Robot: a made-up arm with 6 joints. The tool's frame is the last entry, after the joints.
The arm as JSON. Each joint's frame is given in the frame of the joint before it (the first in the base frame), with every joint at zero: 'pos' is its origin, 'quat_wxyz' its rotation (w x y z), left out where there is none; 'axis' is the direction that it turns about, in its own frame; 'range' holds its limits. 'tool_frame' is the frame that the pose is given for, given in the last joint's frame.
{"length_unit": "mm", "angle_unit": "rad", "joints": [
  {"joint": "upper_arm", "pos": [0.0, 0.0, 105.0], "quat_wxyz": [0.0, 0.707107, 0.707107, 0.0], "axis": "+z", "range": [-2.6, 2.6]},
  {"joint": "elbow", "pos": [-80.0, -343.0, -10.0], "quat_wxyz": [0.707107, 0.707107, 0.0, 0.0], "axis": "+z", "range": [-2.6, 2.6]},
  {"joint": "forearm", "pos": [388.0, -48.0, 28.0], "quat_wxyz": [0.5, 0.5, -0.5, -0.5], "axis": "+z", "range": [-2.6, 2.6]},
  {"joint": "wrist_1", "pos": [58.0, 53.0, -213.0], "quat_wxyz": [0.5, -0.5, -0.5, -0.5], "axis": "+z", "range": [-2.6, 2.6]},
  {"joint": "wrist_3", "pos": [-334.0, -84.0, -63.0], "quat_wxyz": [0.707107, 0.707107, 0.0, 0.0], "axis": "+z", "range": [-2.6, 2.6]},
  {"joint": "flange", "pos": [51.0, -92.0, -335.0], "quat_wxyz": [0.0, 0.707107, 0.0, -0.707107], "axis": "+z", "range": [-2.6, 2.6]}
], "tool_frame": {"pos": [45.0, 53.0, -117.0], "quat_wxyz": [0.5, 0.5, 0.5, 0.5]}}
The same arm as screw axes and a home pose.
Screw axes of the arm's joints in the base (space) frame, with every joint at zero. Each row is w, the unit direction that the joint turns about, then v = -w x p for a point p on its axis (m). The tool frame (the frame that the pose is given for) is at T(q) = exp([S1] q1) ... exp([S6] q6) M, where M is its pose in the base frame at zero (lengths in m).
S1: w 0 0 -1 v 0 0 0
S2: w -1 0 0 v 0 -0.115 -0.08
S3: w 0 -1 0 v 0.163 0 0.371
S4: w -1 0 0 v 0 -0.221 0.521
S5: w 0 0 -1 v -0.855 -0.361 0
S6: w 0 1 0 v -0.472 0 -0.269
M =
1 0 0 -0.216
0 1 0 0.687
0 0 1 0.517
0 0 0 1
Joint limits (deg, base to tool): -148.97..148.97 -148.97..148.97 -148.97..148.97 -148.97..148.97 -148.97..148.97 -148.97..148.97

